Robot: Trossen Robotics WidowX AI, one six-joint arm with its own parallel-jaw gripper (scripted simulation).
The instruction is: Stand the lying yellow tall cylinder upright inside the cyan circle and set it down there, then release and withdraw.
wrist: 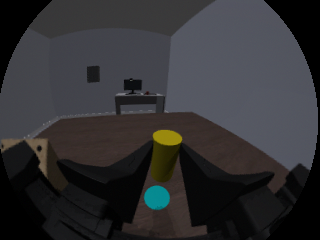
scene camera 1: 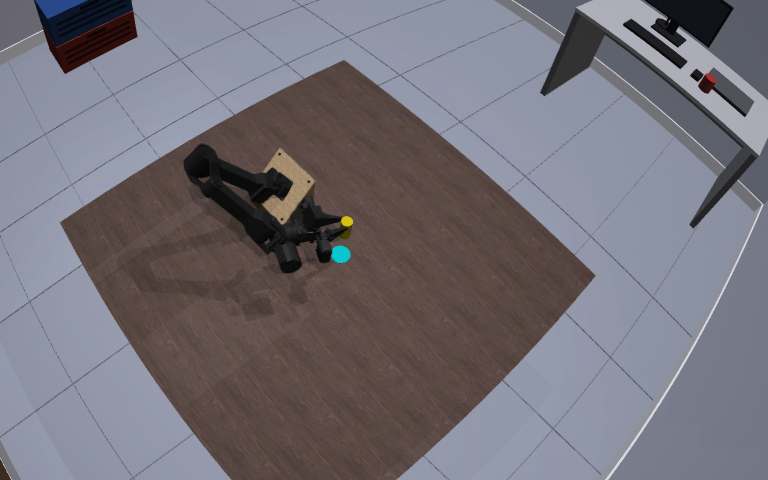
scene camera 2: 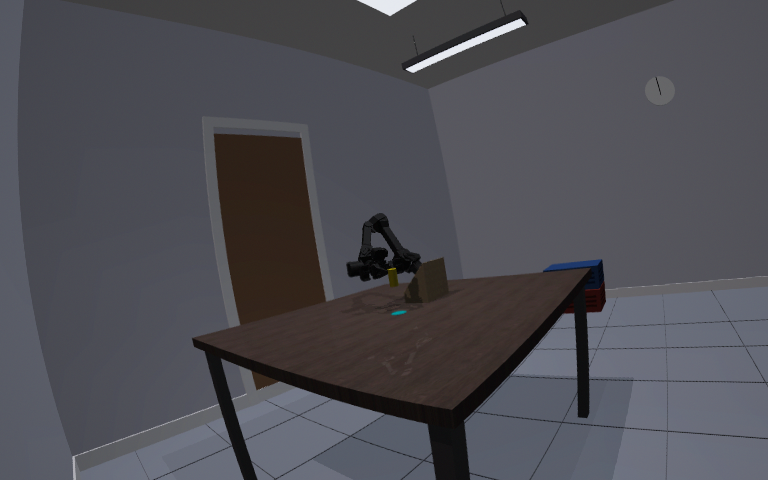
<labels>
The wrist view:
gripper: 166, 145
yellow tall cylinder: 166, 149, held by the gripper
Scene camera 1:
gripper: 345, 223
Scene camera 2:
gripper: 391, 271
</labels>
